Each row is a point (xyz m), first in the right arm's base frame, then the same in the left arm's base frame.
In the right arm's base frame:
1: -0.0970 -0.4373 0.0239
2: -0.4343 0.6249 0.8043
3: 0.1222 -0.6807 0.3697
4: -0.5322 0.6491 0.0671
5: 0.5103 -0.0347 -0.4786
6: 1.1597 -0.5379 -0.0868
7: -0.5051 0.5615 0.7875
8: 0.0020 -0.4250 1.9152
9: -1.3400 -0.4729 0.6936
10: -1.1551 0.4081 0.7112
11: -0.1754 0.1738 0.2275
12: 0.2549 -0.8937 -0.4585
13: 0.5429 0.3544 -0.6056
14: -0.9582 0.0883 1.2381
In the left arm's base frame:
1: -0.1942 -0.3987 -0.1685
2: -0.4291 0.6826 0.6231
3: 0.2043 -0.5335 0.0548
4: -0.8313 0.5680 0.0077
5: 0.0199 0.0342 -0.9102
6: 0.8784 -0.2559 -0.8248
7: -0.4817 0.6042 0.6432
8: 0.6863 -0.0641 1.4746
9: -0.9845 -0.5808 0.9879
10: -1.0404 0.3106 0.8743
11: -0.3322 0.2078 0.0161
12: 0.0248 -0.8444 -0.7326
13: -0.1043 0.3963 -1.0587
14: -0.5655 0.1264 1.2733

